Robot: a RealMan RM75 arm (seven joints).
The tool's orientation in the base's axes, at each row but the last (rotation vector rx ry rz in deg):
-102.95, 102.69, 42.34
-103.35, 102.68, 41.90
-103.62, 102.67, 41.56
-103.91, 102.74, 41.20
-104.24, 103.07, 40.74
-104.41, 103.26, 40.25
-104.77, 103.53, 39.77
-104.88, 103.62, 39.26
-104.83, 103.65, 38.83
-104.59, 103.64, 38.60
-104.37, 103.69, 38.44
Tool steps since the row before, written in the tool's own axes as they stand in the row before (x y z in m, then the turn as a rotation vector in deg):
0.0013, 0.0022, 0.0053, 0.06, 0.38, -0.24
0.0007, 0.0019, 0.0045, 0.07, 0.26, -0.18
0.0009, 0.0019, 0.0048, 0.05, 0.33, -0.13
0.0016, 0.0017, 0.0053, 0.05, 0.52, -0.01
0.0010, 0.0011, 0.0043, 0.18, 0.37, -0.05
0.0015, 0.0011, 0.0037, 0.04, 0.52, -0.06
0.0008, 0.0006, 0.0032, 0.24, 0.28, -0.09
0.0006, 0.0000, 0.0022, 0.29, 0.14, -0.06
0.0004, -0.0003, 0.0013, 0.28, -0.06, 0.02
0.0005, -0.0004, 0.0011, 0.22, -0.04, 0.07
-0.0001, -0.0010, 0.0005, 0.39, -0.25, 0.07
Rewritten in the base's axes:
-0.0024, 0.0026, -0.0047, -0.37, -0.21, 0.15
-0.0020, 0.0025, -0.0037, -0.25, -0.18, 0.09
-0.0020, 0.0025, -0.0041, -0.33, -0.13, 0.07
-0.0019, 0.0023, -0.0050, -0.52, -0.05, -0.01
-0.0012, 0.0021, -0.0039, -0.37, -0.18, -0.07
-0.0012, 0.0013, -0.0038, -0.52, -0.08, 0.03
-0.0007, 0.0015, -0.0029, -0.28, -0.25, -0.08
0.0000, 0.0010, -0.0021, -0.14, -0.26, -0.14
0.0003, 0.0005, -0.0013, 0.06, -0.20, -0.20
0.0004, 0.0003, -0.0012, 0.04, -0.12, -0.20
0.0010, 0.0004, -0.0003, 0.25, -0.25, -0.31

